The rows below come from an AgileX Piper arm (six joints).
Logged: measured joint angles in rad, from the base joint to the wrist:
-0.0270, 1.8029, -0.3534, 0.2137, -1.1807, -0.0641
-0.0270, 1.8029, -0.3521, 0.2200, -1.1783, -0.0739
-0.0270, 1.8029, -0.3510, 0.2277, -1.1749, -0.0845
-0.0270, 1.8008, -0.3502, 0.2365, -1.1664, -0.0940
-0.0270, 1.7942, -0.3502, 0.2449, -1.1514, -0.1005
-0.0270, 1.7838, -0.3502, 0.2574, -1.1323, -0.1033
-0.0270, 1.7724, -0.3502, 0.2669, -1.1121, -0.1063
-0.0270, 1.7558, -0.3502, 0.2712, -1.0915, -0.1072
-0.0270, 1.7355, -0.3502, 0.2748, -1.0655, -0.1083
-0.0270, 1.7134, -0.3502, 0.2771, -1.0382, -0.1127
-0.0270, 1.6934, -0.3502, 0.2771, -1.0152, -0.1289
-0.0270, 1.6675, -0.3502, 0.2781, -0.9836, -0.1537
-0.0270, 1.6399, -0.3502, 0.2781, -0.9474, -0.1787
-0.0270, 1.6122, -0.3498, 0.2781, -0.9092, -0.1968
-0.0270, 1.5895, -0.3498, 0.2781, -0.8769, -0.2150
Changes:
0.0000, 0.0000, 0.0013, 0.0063, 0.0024, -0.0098
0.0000, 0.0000, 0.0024, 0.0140, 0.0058, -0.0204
0.0000, -0.0021, 0.0032, 0.0228, 0.0143, -0.0299
0.0000, -0.0087, 0.0032, 0.0312, 0.0293, -0.0364
0.0000, -0.0191, 0.0032, 0.0437, 0.0484, -0.0392
0.0000, -0.0305, 0.0032, 0.0532, 0.0686, -0.0422
0.0000, -0.0471, 0.0032, 0.0575, 0.0892, -0.0431
0.0000, -0.0674, 0.0032, 0.0611, 0.1152, -0.0442
0.0000, -0.0895, 0.0032, 0.0634, 0.1425, -0.0486
0.0000, -0.1095, 0.0032, 0.0634, 0.1655, -0.0648
0.0000, -0.1354, 0.0032, 0.0644, 0.1971, -0.0896
0.0000, -0.1630, 0.0032, 0.0644, 0.2333, -0.1146
0.0000, -0.1907, 0.0036, 0.0644, 0.2715, -0.1327
0.0000, -0.2134, 0.0036, 0.0644, 0.3038, -0.1509

